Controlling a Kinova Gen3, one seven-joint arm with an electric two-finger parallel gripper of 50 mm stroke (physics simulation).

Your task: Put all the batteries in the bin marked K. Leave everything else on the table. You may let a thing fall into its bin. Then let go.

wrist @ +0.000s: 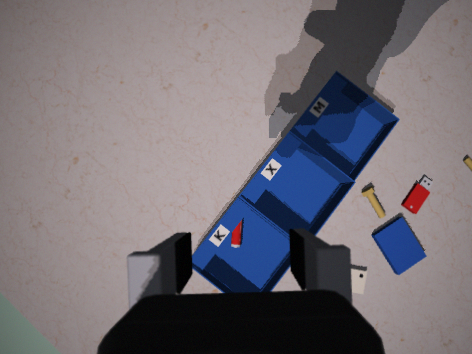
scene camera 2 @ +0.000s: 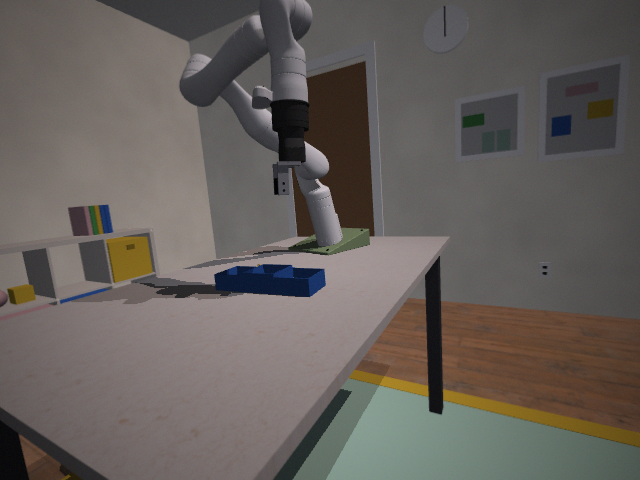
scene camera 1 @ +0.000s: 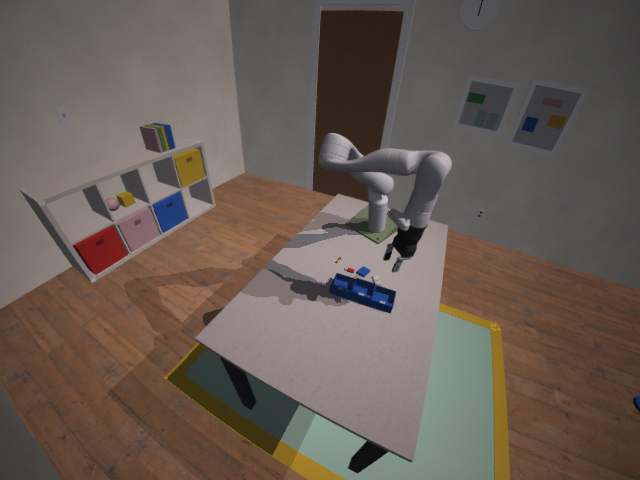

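Seen in the pictures: gripper, between the fingertips: [wrist: 240,251] [scene camera 2: 281,194] [scene camera 1: 390,265]; arm's base, origin of its link: [scene camera 2: 329,241] [scene camera 1: 376,227].
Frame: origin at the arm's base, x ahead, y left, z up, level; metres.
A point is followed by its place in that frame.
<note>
The blue three-part tray [scene camera 2: 263,284] @[x 0.484, y 0.188, z -0.008 m] stands on the table. Its bin K [wrist: 255,255] @[x 0.415, y 0.237, z -0.022 m] [scene camera 1: 382,296] @[x 0.404, y 0.235, z -0.022 m] is the end compartment, beside X. A small red piece with a pale end [wrist: 237,235] @[x 0.444, y 0.240, z -0.012 m], which looks like a battery, shows within bin K next to the label in the wrist view; whether it rests on the floor of the bin is hard to tell. It cannot be made out in the scene views. My gripper [scene camera 1: 392,259] @[x 0.450, y 0.237, z 0.185 m] [scene camera 2: 281,180] [wrist: 240,251] @[x 0.450, y 0.237, z 0.185 m] is open and empty, high above the table; in the wrist view its fingers frame bin K. No other battery can be made out.
Beside the tray lie a brass bolt [wrist: 375,201] @[x 0.382, y 0.097, z -0.020 m], a red USB stick [wrist: 416,196] @[x 0.358, y 0.055, z -0.022 m] [scene camera 1: 350,270] @[x 0.361, y 0.056, z -0.022 m], a blue block [wrist: 399,245] @[x 0.328, y 0.105, z -0.019 m] [scene camera 1: 363,271] @[x 0.331, y 0.105, z -0.019 m] and a pale piece with a dark dot [wrist: 358,280] @[x 0.325, y 0.164, z -0.022 m] [scene camera 1: 376,280] @[x 0.340, y 0.175, z -0.021 m]. Another brass-coloured piece [wrist: 468,162] @[x 0.350, y -0.020, z -0.022 m] [scene camera 1: 338,259] @[x 0.336, y -0.025, z -0.020 m] lies farther off.
</note>
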